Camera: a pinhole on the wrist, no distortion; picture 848 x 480 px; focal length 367.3 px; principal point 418.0 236.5 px. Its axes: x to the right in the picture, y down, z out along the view. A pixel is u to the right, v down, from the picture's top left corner.
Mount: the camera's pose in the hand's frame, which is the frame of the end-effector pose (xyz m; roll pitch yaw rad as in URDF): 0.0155 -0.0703 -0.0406 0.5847 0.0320 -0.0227
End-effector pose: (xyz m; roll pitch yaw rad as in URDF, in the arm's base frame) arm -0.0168 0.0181 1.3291 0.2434 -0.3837 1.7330
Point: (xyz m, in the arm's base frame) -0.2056 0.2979 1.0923
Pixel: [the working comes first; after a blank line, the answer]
In the camera's frame: 0.1873 -0.0632 -0.3324

behind the camera
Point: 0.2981 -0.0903 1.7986
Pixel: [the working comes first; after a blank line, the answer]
In the camera's frame: -0.0029 0.2473 0.5455

416 403
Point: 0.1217 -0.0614 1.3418
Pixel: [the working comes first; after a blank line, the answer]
In the camera's frame: -0.1071 0.0299 0.1183

85 329
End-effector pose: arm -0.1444 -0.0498 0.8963 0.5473 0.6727 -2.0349
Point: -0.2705 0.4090 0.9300
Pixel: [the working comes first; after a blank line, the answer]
In the camera's frame: -0.3074 -0.2411 0.1963

outside the picture
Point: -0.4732 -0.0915 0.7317
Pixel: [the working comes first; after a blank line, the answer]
In the camera's frame: 0.2296 -0.0399 0.2417

767 176
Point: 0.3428 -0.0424 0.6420
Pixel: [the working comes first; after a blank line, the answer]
In the camera's frame: -0.0236 -0.0433 -0.5407

behind the camera
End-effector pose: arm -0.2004 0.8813 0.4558 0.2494 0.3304 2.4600
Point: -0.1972 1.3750 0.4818
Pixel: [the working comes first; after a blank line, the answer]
In the camera's frame: 0.2657 -0.0756 0.3681

683 161
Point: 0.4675 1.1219 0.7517
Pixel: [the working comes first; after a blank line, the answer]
In the camera's frame: -0.4586 -0.2247 0.5467

110 86
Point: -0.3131 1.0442 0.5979
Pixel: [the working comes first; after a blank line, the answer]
In the camera's frame: 0.1089 0.1932 0.1695

outside the picture
